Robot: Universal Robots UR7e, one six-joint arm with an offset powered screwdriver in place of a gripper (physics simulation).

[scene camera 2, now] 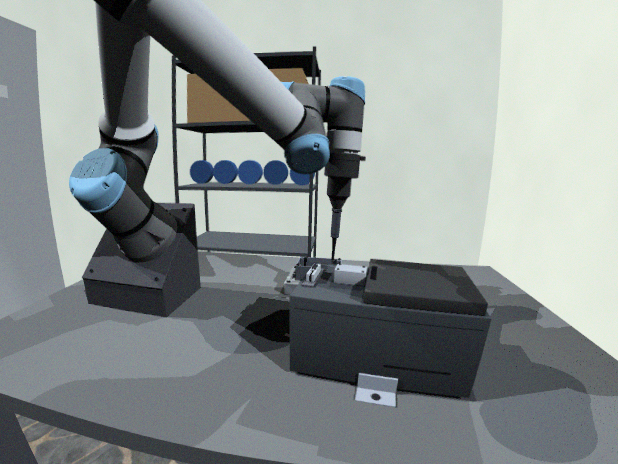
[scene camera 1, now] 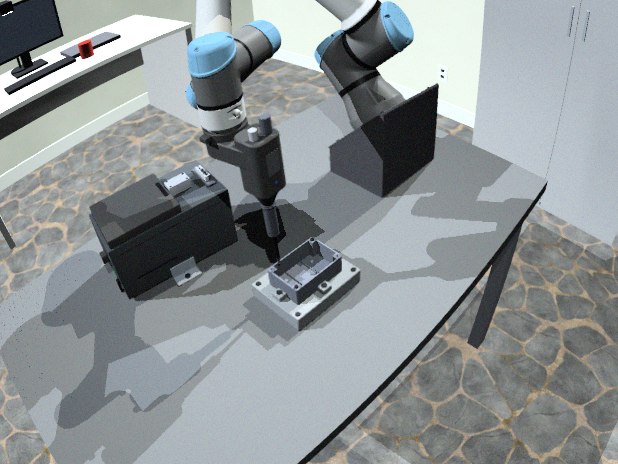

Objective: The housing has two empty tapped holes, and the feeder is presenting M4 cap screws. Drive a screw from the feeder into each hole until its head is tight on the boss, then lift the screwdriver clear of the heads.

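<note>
My screwdriver (scene camera 1: 277,258) (scene camera 2: 333,256) points straight down, with its thin dark bit at the left corner of the housing in the scene camera 1 view. Whether the tip touches the boss, and whether a screw is on the bit, is too small to tell. The grey open-topped housing (scene camera 1: 307,290) (scene camera 2: 322,261) sits on a light base plate (scene camera 1: 345,275) (scene camera 2: 291,286). Its corner bosses show dark spots, too small to tell holes from screw heads. The dark feeder (scene camera 1: 180,250) (scene camera 2: 385,345) stands beside it, with a small light pick-up block (scene camera 1: 203,175) (scene camera 2: 313,274) on top. No screw can be made out there.
The arm's dark angled pedestal (scene camera 1: 407,142) (scene camera 2: 125,295) stands on the table (scene camera 1: 350,360) (scene camera 2: 165,400). A light bracket (scene camera 1: 185,271) (scene camera 2: 376,390) is at the feeder's foot. A shelf rack (scene camera 2: 250,187) is behind the table. A desk (scene camera 1: 155,30) with a monitor stands farther off.
</note>
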